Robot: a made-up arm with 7 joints.
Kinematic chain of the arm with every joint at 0, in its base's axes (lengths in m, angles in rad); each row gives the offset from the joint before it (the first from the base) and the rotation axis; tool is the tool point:
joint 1: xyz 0 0 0 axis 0 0.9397 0.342
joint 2: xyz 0 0 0 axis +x
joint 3: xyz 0 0 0 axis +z
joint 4: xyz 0.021 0 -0.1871 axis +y
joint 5: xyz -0.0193 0 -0.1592 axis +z
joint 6: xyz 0 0 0 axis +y
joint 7: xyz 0 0 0 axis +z
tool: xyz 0 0 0
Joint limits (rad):
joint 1: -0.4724..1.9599
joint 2: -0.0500..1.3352
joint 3: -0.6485..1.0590
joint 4: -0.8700..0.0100
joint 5: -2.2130..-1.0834
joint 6: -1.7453..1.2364
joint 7: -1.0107..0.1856
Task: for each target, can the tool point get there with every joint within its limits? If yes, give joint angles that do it. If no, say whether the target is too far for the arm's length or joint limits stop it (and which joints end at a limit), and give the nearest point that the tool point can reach.
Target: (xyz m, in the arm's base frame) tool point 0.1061 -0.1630 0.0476
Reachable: no: joint limits stop it (at a limit: joint 1, joint 2, joint 3, joint 4) | nearest point 0.2062 -0.1193 -0.2301 | short by 0.298 m
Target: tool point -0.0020 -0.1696 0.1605
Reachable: no: joint limits stop it (at a limit: joint 1, joint 2, joint 3, joint 4) | nearest point -0.2951 -0.1678 0.0676 | short by 0.307 m
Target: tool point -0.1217 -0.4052 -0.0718
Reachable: no: too far | nearest point -0.2707 -0.1789 -0.0664 | short by 0.271 m
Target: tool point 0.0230 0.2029 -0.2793
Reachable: yes | joints 0.1338 0.5175 0.5287 -0.4819 -1.3701 -0.6623 -0.4359
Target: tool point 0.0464 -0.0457 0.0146
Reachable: no: joint limits stop it (at a limit: joint 1, joint 2, joint 4) | nearest point 0.2109 -0.1143 -0.2284 | short by 0.301 m
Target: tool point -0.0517 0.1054 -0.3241
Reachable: yes | joints 0.3890 0.2362 0.3095 -0.5339 -1.8094 0.4288 -0.5490
